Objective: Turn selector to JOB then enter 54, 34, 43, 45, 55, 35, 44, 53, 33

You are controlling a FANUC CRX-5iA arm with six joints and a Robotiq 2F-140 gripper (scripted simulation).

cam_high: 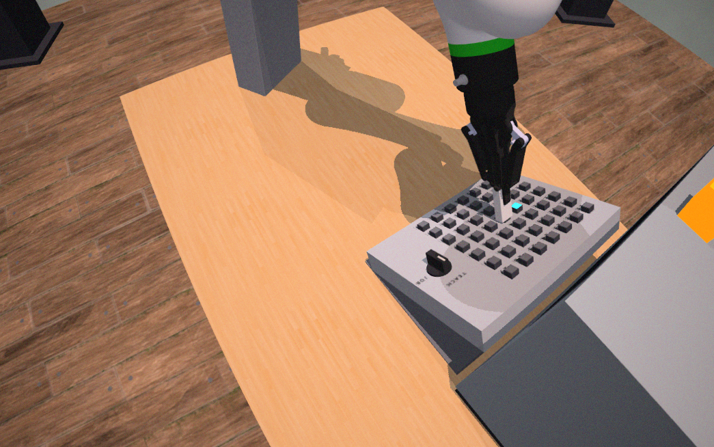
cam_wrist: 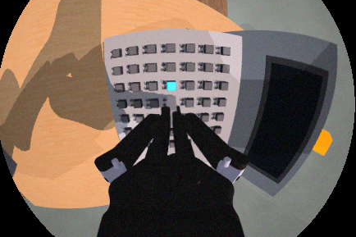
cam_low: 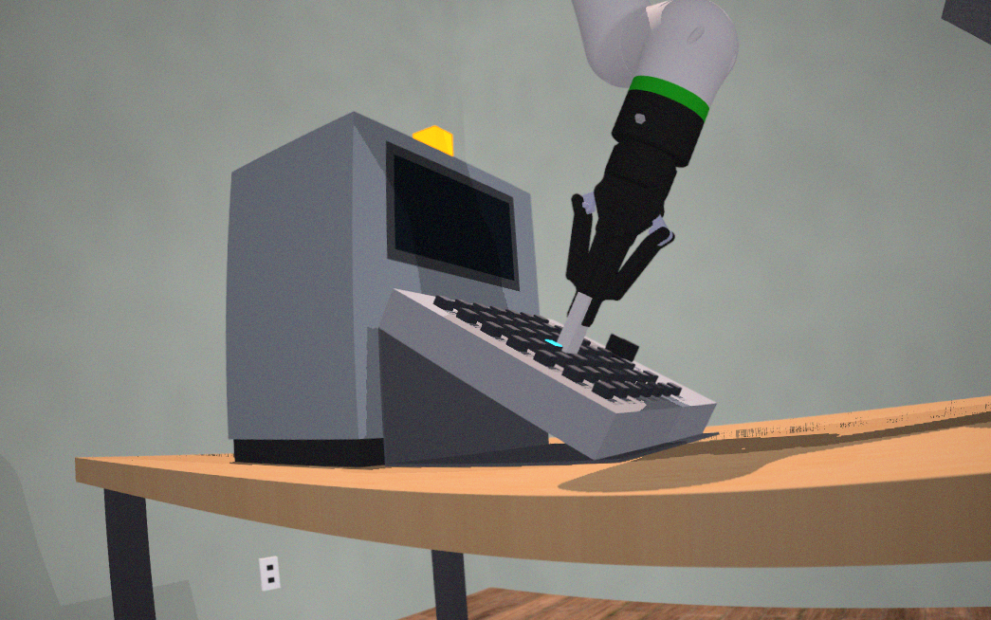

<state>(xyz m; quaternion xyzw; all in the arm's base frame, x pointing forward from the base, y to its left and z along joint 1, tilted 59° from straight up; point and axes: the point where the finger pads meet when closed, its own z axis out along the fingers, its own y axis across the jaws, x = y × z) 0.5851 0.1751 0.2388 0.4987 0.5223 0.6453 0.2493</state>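
Right now my hand is 40 mm to the right of the key and 30 mm above it. From my hand the other things lie so: black selector knob 130 mm to the right, 100 mm ahead, 10 mm below; grey keypad panel 60 mm below, 60 mm ahead, 20 mm to the right.
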